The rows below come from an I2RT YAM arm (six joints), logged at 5 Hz.
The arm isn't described. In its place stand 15 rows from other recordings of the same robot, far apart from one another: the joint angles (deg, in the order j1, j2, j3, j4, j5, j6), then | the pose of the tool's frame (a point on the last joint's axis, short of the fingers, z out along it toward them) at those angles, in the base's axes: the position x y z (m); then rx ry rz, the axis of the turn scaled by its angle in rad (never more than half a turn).
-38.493 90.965 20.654 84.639 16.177 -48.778 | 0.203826, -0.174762, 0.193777, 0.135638, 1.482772, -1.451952
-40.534 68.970 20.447 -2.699 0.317 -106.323 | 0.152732, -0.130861, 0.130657, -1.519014, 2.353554, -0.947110
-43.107 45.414 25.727 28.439 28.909 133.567 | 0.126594, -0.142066, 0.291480, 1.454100, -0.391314, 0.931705
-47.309 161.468 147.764 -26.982 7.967 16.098 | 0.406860, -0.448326, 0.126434, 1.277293, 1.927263, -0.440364
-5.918 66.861 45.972 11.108 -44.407 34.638 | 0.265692, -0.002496, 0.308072, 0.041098, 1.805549, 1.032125
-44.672 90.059 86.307 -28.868 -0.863 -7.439 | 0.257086, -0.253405, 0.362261, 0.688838, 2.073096, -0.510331
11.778 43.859 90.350 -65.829 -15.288 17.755 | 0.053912, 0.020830, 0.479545, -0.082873, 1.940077, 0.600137
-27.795 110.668 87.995 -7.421 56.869 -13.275 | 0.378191, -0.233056, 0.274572, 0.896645, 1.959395, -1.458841
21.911 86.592 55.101 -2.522 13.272 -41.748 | 0.313502, 0.117288, 0.239443, -1.033652, 1.920448, -0.448773
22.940 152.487 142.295 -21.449 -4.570 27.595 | 0.550618, 0.236124, 0.193721, 0.040017, 2.181151, 0.598546
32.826 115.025 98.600 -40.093 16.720 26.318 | 0.378045, 0.231689, 0.250836, -0.031506, 2.496632, 0.051475
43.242 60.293 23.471 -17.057 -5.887 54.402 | 0.132811, 0.129915, 0.155619, 0.217644, 2.693643, 0.754653
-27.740 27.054 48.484 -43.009 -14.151 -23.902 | 0.085424, -0.035091, 0.339031, -0.098927, 1.949770, -0.358713
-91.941 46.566 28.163 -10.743 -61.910 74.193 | 0.025659, -0.170144, 0.240591, 1.701029, 0.842147, 0.898721
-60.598 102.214 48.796 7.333 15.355 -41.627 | 0.161249, -0.305349, 0.132512, 0.581224, 2.601018, -1.060356
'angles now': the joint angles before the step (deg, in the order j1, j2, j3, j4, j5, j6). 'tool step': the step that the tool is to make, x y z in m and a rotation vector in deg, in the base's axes. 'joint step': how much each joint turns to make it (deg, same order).
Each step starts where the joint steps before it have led.
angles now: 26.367 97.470 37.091 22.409 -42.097 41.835
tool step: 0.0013 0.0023 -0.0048 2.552 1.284 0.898
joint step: 0.075 1.844 -0.345 3.851 -2.381 2.446
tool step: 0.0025 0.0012 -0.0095 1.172 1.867 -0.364
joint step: -0.078 2.719 -0.177 3.429 -0.875 2.384
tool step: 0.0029 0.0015 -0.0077 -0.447 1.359 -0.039
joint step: 0.003 2.117 0.699 0.194 -0.086 0.269
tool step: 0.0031 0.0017 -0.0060 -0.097 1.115 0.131
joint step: -0.001 1.858 0.792 0.273 -0.353 0.349
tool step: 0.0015 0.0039 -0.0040 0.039 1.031 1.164
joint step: 0.436 1.393 0.968 -0.543 -0.879 -0.088
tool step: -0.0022 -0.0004 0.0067 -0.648 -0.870 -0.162
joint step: 0.181 -1.920 -0.172 -1.832 0.876 -0.783
